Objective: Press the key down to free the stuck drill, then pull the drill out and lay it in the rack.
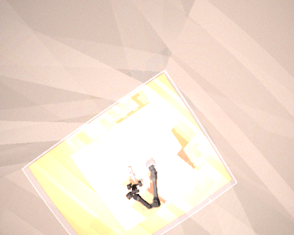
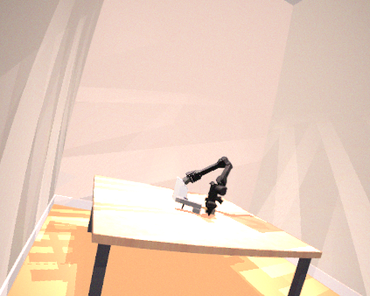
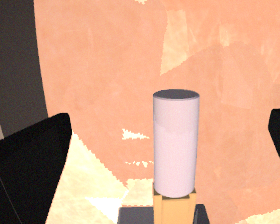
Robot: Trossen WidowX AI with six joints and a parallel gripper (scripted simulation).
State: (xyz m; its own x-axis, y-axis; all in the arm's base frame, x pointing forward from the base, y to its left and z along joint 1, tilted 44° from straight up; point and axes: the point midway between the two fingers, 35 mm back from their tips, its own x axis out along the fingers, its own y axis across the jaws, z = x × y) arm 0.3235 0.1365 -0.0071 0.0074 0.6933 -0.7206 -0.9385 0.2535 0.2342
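Right now the drill is 4 cm to the right of my gripper tip, 4 cm above it and 2 cm behind it.
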